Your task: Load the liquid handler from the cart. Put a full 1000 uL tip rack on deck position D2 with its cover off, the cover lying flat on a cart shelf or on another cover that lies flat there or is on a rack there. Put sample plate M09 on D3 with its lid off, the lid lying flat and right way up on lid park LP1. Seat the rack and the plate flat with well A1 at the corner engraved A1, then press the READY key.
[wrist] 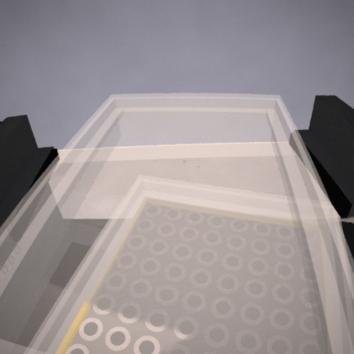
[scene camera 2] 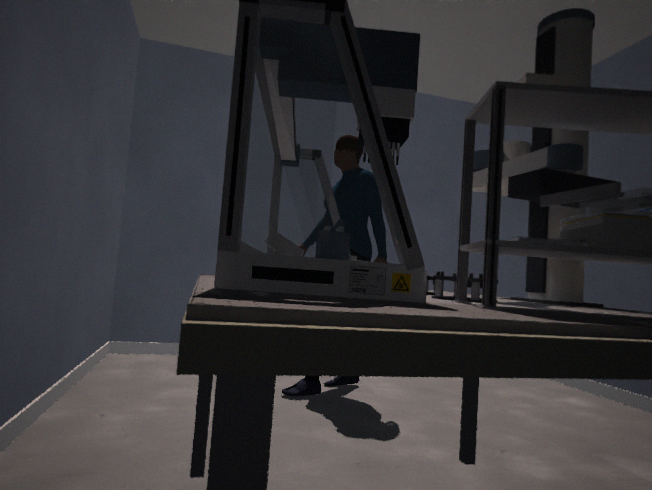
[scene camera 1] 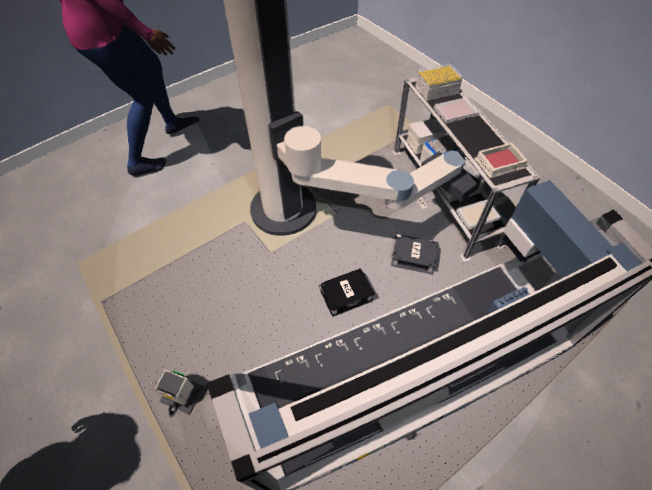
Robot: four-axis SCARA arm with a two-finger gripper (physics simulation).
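Observation:
My gripper (wrist: 172, 124) is shut on a clear cover (wrist: 195, 102), a black finger at each side in the wrist view. Below it, seen through the cover, is a pale-framed piece of labware (wrist: 202, 277) with rows of rings and a yellow edge strip; whether the two touch is unclear. On the cart, a yellow-topped tip rack (scene camera 1: 440, 77), a pink plate (scene camera 1: 455, 109) and a pale box with a red plate (scene camera 1: 500, 159) are on top. A blue-marked rack (scene camera 1: 433, 149) is on the lower shelf. Plate names are unreadable. Lid park LP1 (scene camera 1: 429, 258) holds no lid.
The arm (scene camera 1: 347, 176) reaches to the cart (scene camera 1: 478, 223) below its top shelf. The black RG stand (scene camera 1: 361, 281) is beside LP1. The liquid handler's deck (scene camera 1: 474, 297) lies behind a frame (scene camera 1: 432, 358). A small panel box (scene camera 1: 172, 383) stands front left. A person (scene camera 1: 113, 52) (scene camera 2: 353, 210) is nearby.

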